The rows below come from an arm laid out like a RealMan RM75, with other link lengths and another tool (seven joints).
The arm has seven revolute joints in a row. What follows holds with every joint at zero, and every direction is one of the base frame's. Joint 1 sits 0.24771 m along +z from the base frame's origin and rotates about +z. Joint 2 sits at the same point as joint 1 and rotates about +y. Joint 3 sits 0.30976 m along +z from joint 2 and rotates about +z. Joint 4 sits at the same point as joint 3 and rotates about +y. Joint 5 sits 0.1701 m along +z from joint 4 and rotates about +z. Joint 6 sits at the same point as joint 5 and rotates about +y. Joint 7 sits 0.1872 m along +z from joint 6 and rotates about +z. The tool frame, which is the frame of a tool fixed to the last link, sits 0.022 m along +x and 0.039 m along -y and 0.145 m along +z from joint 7; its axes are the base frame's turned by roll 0, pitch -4.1 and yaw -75.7 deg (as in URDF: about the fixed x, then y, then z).
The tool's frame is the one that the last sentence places.
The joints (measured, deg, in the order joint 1, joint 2, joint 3, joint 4, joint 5, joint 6, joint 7), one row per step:
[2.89, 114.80, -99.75, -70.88, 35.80, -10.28, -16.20]
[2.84, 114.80, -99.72, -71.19, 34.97, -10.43, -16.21]
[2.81, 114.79, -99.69, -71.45, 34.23, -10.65, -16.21]
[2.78, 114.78, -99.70, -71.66, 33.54, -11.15, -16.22]
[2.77, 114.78, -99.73, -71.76, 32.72, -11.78, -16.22]
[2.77, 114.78, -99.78, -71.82, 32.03, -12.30, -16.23]
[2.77, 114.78, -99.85, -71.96, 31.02, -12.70, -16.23]
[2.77, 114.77, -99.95, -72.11, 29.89, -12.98, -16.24]
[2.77, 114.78, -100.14, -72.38, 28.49, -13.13, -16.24]
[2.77, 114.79, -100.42, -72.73, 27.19, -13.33, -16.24]
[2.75, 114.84, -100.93, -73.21, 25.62, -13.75, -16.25]
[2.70, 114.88, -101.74, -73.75, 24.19, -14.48, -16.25]
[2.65, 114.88, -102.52, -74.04, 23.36, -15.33, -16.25]
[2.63, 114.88, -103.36, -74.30, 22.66, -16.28, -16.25]
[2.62, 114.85, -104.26, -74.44, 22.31, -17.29, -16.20]
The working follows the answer.
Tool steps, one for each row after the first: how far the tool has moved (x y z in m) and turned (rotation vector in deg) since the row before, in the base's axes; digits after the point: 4 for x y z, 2 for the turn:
[-0.0033, 0.0007, 0.0020, 0.13, -0.73, 0.53]
[-0.0032, 0.0008, 0.0023, 0.19, -0.66, 0.52]
[-0.0038, 0.0009, 0.0031, 0.37, -0.63, 0.63]
[-0.0038, 0.0009, 0.0031, 0.39, -0.75, 0.67]
[-0.0032, 0.0007, 0.0023, 0.29, -0.64, 0.56]
[-0.0040, 0.0008, 0.0017, 0.15, -0.92, 0.67]
[-0.0040, 0.0007, 0.0010, 0.01, -1.06, 0.66]
[-0.0053, 0.0007, -0.0002, -0.17, -1.26, 0.80]
[-0.0063, 0.0008, -0.0004, -0.16, -1.15, 0.92]
[-0.0094, 0.0008, -0.0012, -0.18, -1.34, 1.34]
[-0.0117, 0.0004, -0.0021, -0.17, -1.16, 1.67]
[-0.0092, -0.0001, -0.0018, -0.07, -0.65, 1.35]
[-0.0098, -0.0002, -0.0020, -0.05, -0.50, 1.42]
[-0.0087, -0.0005, -0.0024, -0.08, -0.16, 1.29]

Tool pose at each row, in the base's axes (x y z in m, rotation vector in deg; rounded; the steps above come from the unrounded poses):
[0.3851, 0.5000, 0.0392, -97.46, -27.34, -25.64]
[0.3819, 0.5008, 0.0412, -97.06, -28.27, -25.91]
[0.3787, 0.5015, 0.0435, -96.62, -29.12, -26.14]
[0.3749, 0.5024, 0.0466, -95.96, -29.98, -26.30]
[0.3711, 0.5033, 0.0497, -95.24, -30.96, -26.53]
[0.3679, 0.5040, 0.0520, -94.68, -31.80, -26.73]
[0.3639, 0.5048, 0.0537, -94.16, -32.97, -27.05]
[0.3599, 0.5055, 0.0547, -93.75, -34.27, -27.46]
[0.3547, 0.5062, 0.0545, -93.42, -35.90, -27.90]
[0.3484, 0.5070, 0.0541, -93.03, -37.54, -28.16]
[0.3390, 0.5078, 0.0528, -92.46, -39.65, -28.26]
[0.3273, 0.5082, 0.0508, -91.74, -41.86, -27.97]
[0.3180, 0.5081, 0.0489, -91.11, -43.42, -27.51]
[0.3083, 0.5079, 0.0469, -90.45, -44.90, -26.88]
[0.2995, 0.5074, 0.0445, -89.91, -46.02, -26.04]

